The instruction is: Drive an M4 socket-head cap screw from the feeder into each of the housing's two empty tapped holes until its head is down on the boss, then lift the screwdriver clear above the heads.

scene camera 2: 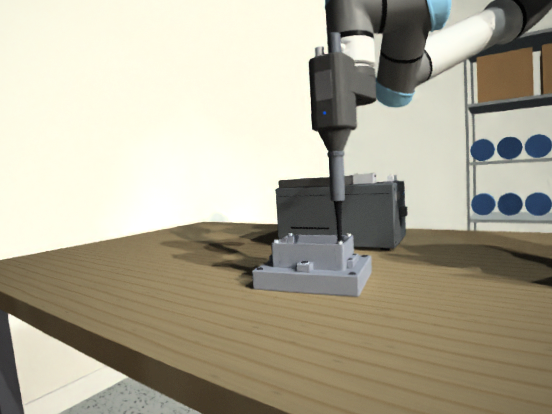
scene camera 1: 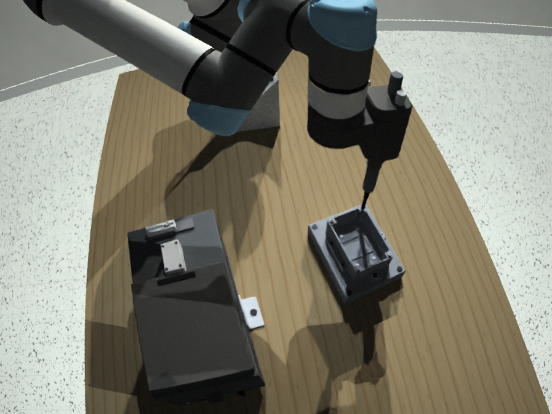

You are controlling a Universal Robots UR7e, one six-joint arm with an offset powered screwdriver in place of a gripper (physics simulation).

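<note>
The grey housing [scene camera 1: 320,241] [scene camera 2: 305,282] sits upright on the table, its open box on a wider base. Small bright screw heads or bosses show at its corners, such as one [scene camera 1: 390,254] at the right and one [scene camera 2: 276,242] at the left in scene camera 2; which holes are empty is too small to tell. My screwdriver [scene camera 1: 363,208] [scene camera 2: 340,242] points down, its bit tip at one corner of the housing's upper rim. Whether a screw is on the tip cannot be seen. The dark feeder [scene camera 1: 192,325] [scene camera 2: 340,215] stands apart from the housing.
A white tab [scene camera 1: 252,312] with a dark spot sticks out from the feeder's side towards the housing. Small light metal parts [scene camera 1: 173,256] [scene camera 2: 364,178] sit on top of the feeder. A shelf unit [scene camera 2: 468,150] stands in the background. The wooden table's near edge [scene camera 2: 125,350] shows in scene camera 2.
</note>
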